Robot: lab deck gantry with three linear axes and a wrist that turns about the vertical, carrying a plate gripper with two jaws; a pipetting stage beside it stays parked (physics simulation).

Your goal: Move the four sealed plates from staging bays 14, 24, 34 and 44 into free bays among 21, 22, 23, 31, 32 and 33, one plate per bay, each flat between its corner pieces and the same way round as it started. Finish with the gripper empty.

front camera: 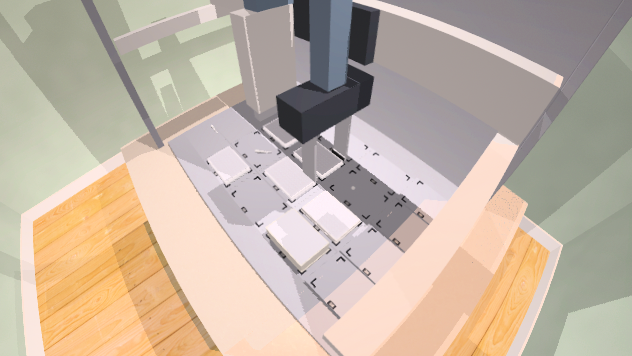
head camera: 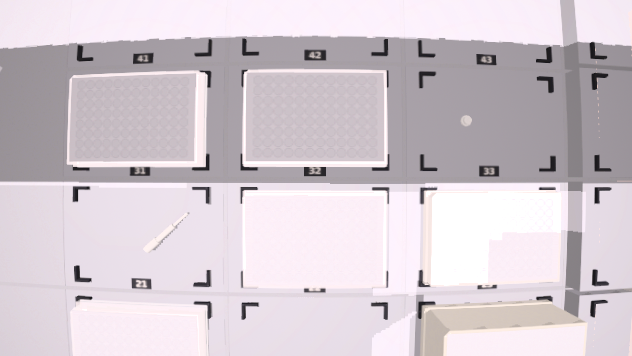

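Pixels of known places: gripper, fingertip midpoint: [front camera: 325,165]; robot's base, link origin: [front camera: 207,161].
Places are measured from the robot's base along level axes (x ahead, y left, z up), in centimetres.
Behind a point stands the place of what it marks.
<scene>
Pale, flat plates lie in bays: one in bay 31 [front camera: 280,131] {z 1.4, x 6.5, y 24.3 cm} [head camera: 132,120] {z 1.4, x 6.6, y 25.5 cm}, one in bay 32 [front camera: 321,157] {z 1.4, x 23.8, y 26.2 cm} [head camera: 315,117] {z 1.4, x 22.8, y 25.6 cm}, one in bay 22 [front camera: 288,177] {z 1.4, x 23.2, y 14.5 cm} [head camera: 315,240] {z 1.4, x 22.9, y 15.1 cm} and one in bay 23 [front camera: 330,212] {z 1.4, x 38.8, y 15.3 cm} [head camera: 460,240] {z 1.4, x 35.6, y 15.0 cm}. They look level between their corner pieces. My gripper [front camera: 327,170] {z 16.0, x 35.8, y 15.8 cm} is low at the plate in bay 32, with its jaws wide apart to either side. It looks open. The near jaw hides part of that plate's near side. The gripper does not show in the head view. Which way round the plates lie is too faint to tell.
Another plate [front camera: 228,164] {z 1.4, x 7.2, y 4.2 cm} [head camera: 137,332] {z 1.4, x 6.8, y 6.5 cm} is in bay 11, and a taller pale box [front camera: 298,241] {z 4.2, x 40.7, y 3.6 cm} [head camera: 515,342] {z 4.2, x 38.9, y 7.2 cm} is in bay 13. A pen-like tool [front camera: 262,151] {z 0.5, x 9.2, y 15.3 cm} [head camera: 166,232] {z 0.5, x 9.3, y 15.4 cm} lies in bay 21. A small round cap [front camera: 353,188] {z 0.3, x 37.2, y 25.6 cm} [head camera: 466,120] {z 0.4, x 36.8, y 25.8 cm} lies in bay 33. A beige rail [front camera: 450,235] {z 40.0, x 62.5, y 3.3 cm} borders the right side.
</scene>
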